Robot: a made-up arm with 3 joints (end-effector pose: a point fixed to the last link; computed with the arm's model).
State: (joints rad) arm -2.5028 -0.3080 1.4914
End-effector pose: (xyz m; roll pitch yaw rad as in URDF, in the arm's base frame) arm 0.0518 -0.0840 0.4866 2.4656 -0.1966 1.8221
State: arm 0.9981 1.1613 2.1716
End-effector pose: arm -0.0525 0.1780 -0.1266 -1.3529 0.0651 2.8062
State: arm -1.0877 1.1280 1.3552
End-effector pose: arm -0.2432 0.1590 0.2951 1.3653 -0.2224 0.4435
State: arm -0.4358 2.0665 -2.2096
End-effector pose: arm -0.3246 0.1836 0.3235 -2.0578 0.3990 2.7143
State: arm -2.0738 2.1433 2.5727
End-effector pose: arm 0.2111 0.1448 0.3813 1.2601 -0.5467 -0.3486
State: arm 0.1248 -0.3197 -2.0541
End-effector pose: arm -0.3331 -0.1210 -0.1023 0.2645 -0.2200 -2.1036
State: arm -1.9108 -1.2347 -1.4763
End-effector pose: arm 0.0883 -0.2257 0.4993 -1.6912 0.4141 -0.3668
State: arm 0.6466 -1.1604 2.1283
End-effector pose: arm -0.1288 -0.1857 -0.1120 -0.3715 1.2220 1.4342
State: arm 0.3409 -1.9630 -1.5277
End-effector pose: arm -0.3668 -0.1607 0.1431 2.4529 -1.0854 2.1828
